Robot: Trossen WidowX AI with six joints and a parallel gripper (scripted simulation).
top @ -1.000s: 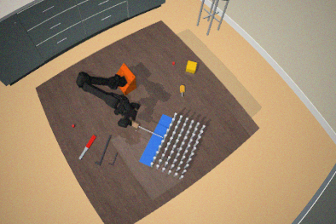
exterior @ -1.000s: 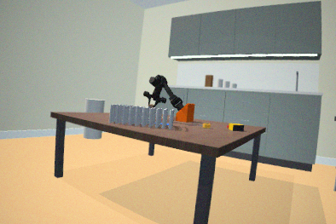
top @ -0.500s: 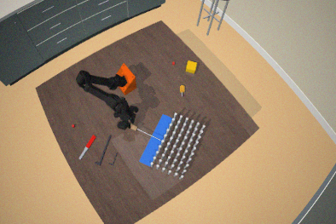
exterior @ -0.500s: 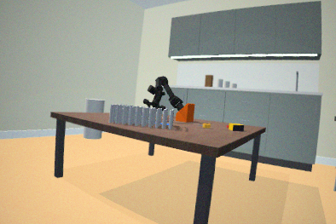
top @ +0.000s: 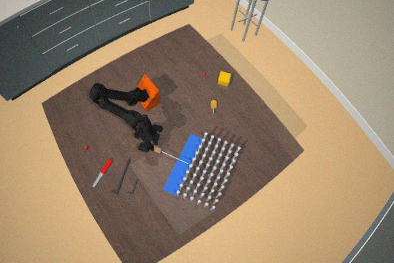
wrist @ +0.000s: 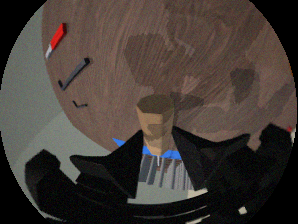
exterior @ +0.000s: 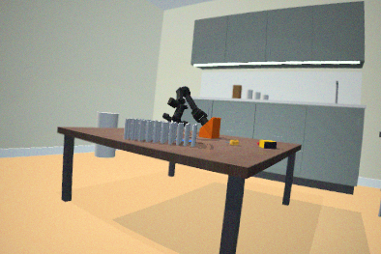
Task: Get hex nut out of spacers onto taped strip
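My gripper tip is now 150 mm short of the blue taped strip, 110 mm to the right of it and 40 mm above it. The rest, counted from my gripper tip: yellow-handled screwdriver (100 mm behind, 450 mm to the left, 20 mm below); then wooden-handled screwdriver (80 mm ahead, 60 mm to the left); then red-and-white tool (350 mm to the right, 30 mm below).
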